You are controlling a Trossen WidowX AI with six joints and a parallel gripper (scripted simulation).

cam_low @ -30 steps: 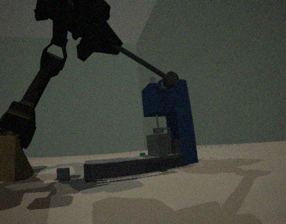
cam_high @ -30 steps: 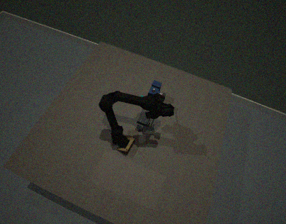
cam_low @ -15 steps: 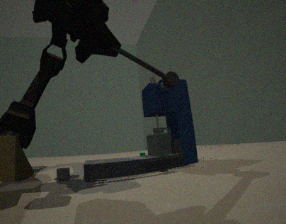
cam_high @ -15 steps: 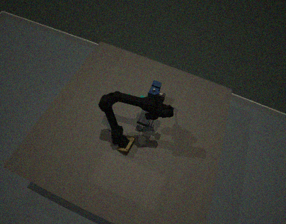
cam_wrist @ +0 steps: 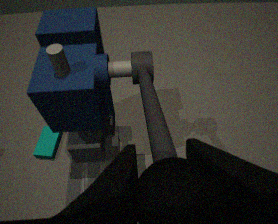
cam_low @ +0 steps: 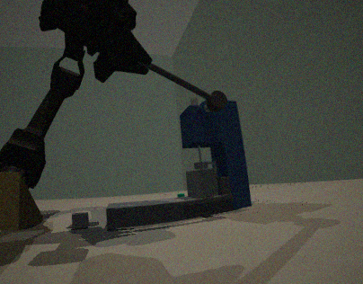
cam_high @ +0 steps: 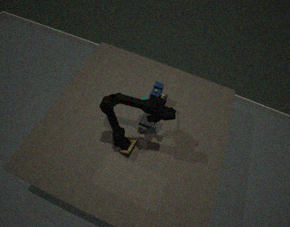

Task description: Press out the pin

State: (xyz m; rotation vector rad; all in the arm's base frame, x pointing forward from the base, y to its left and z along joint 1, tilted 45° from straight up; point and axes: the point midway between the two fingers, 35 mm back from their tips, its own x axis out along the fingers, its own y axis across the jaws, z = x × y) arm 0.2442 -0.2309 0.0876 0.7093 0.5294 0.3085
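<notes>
My gripper tip is 10 cm short of the thin punch, 10 cm above it and 8 cm to the right of it. Also, from my gripper tip: pale round pin (18 cm below, 10 cm ahead, 8 cm to the left); then teal block (24 cm below, 17 cm to the left, 12 cm ahead); then dark lever (4 cm ahead, 2 cm below, 1 cm to the left).
</notes>
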